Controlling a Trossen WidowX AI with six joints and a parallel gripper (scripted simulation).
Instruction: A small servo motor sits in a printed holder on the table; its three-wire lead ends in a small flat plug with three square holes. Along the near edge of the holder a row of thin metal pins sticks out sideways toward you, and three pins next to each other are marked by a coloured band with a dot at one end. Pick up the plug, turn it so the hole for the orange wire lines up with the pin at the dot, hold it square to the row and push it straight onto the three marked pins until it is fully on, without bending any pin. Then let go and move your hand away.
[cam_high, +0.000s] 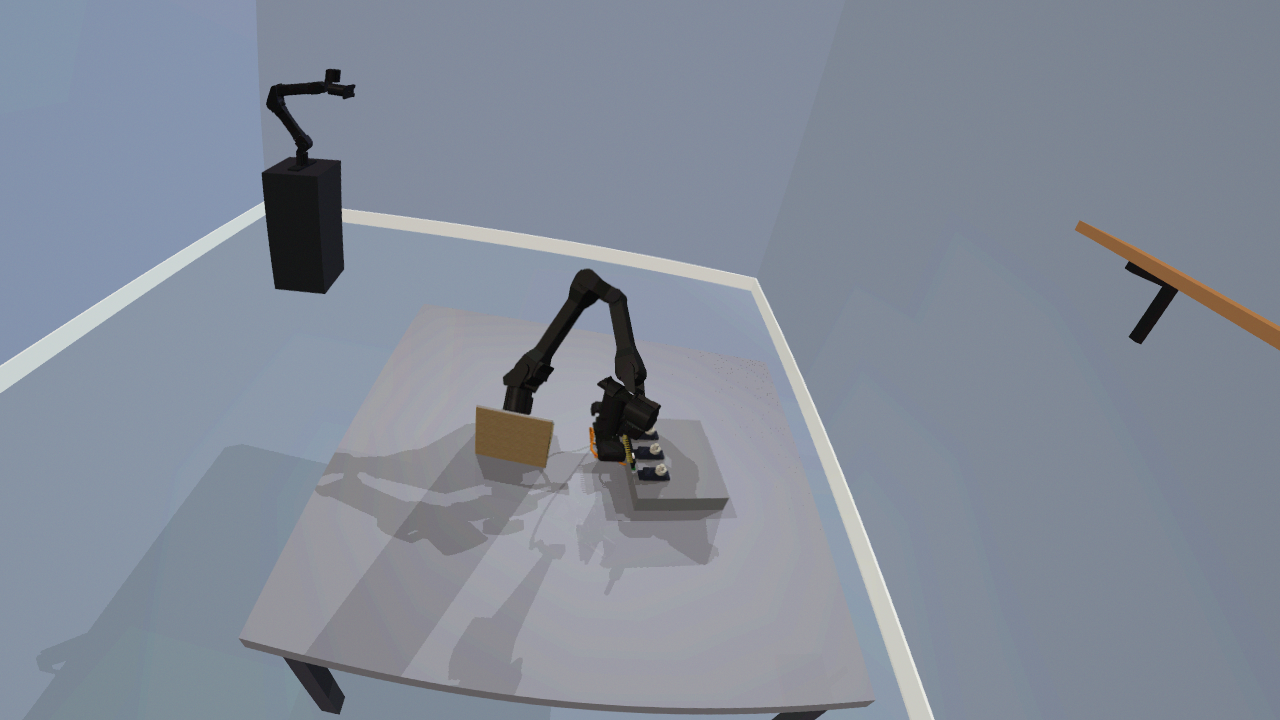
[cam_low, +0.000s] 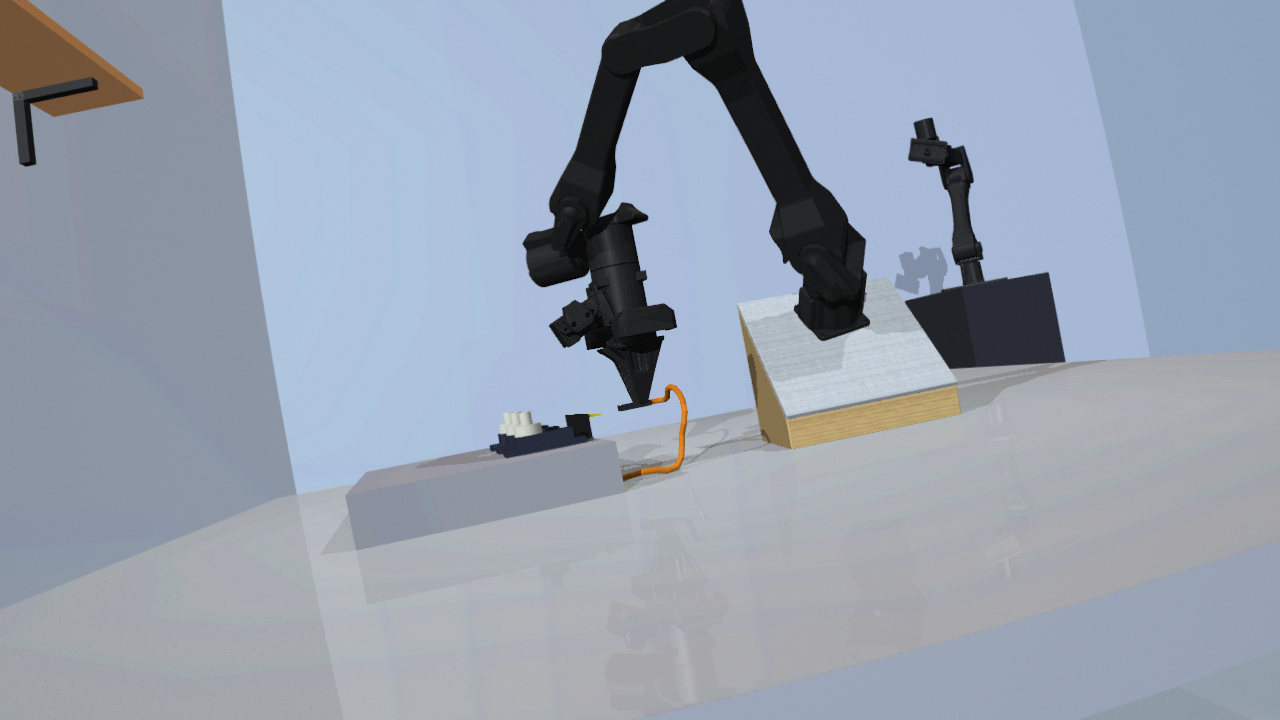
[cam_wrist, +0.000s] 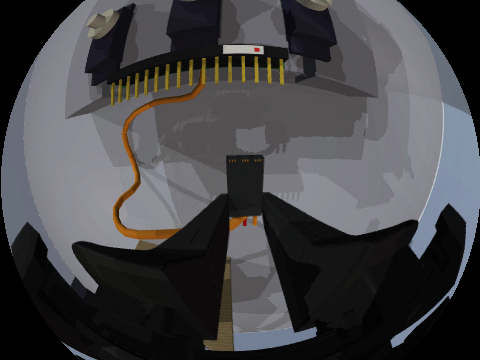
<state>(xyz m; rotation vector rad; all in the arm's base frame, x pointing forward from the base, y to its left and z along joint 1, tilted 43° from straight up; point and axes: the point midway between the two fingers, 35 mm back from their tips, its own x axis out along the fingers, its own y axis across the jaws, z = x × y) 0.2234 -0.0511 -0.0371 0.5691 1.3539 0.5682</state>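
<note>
The white band is 8 cm ahead of my gripper tip. Also, from my gripper tip: grey holder: 24 cm ahead, 5 cm below, 4 cm to the left; red dot: 8 cm ahead.
</note>
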